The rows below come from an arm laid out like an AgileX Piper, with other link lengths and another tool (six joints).
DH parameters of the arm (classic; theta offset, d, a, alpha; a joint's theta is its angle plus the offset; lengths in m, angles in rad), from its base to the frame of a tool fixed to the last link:
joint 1: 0 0.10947 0 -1.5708
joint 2: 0.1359 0 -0.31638 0
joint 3: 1.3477 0 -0.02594 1.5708
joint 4: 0 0.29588 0 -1.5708
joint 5: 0 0 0 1.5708
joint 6: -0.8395 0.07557 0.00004 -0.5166
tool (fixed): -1.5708 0.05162 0 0
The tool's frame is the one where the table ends.
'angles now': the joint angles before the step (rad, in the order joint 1, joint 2, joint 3, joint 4, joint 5, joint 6). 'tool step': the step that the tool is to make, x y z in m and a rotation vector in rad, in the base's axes. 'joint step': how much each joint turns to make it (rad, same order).
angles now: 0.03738, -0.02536, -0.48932, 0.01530, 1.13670, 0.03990
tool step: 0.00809, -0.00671, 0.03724, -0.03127, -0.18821, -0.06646
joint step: -0.02555, 0.03325, -0.07065, -0.06136, -0.14975, 0.01690
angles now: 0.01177, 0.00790, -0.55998, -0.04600, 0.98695, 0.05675
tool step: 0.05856, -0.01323, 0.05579, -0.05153, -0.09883, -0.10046
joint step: -0.00028, 0.27419, -0.11433, -0.17710, -0.24819, 0.11969
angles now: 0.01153, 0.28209, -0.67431, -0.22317, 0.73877, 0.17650
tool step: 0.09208, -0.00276, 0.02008, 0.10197, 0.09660, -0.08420
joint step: 0.00001, 0.37132, -0.12752, -0.11985, -0.11067, 0.24056
